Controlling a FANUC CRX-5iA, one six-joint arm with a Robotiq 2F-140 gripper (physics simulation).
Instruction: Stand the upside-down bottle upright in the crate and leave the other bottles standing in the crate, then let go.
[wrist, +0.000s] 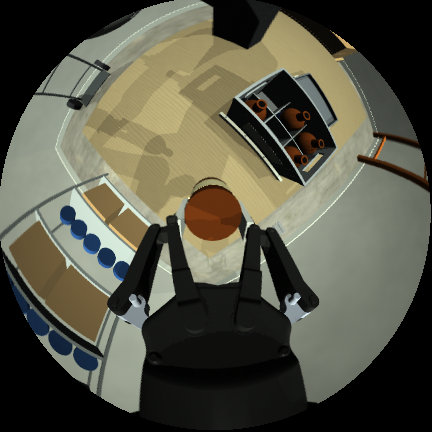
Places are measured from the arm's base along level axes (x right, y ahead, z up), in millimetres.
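Pixels of known places: gripper, fingertip midpoint: (211, 207).
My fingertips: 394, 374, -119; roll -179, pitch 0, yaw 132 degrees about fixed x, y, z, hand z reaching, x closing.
Ahead of a thing's pixels: the offset from my fingertips to its top centre, as dx, dy, dz. "spot": to the spot under its first point. Level surfaces: height alone.
My gripper (211, 207) is shut on a brown bottle @(-1, -3, +42) (213, 214). The bottle's round brown end faces the camera, and a pale band shows just behind it; its far end is hidden. The gripper and bottle are outside the crate, below and left of it in the view. The black crate @(-278, +17, -90) (242, 105) with grey rims and dividers stands on the wooden table top at the upper right. Several brown bottles stand in its compartments with open necks up: one bottle @(-228, -70, -103) (257, 108) at the left, one bottle @(-325, +18, -103) (295, 118) in the middle, others @(-320, +105, -103) (310, 142) @(-233, +104, -103) (297, 157) toward the right.
The wooden table top @(dz -265) (150, 75) lies under the crate. A grey tray or lid @(spot: -606, +43, -260) (318, 100) lies beyond the crate. A black block (242, 25) is at the top. A shelf with cardboard boxes (77, 295) and blue round things (91, 243) stands at the lower left. A cart (94, 87) is at the upper left.
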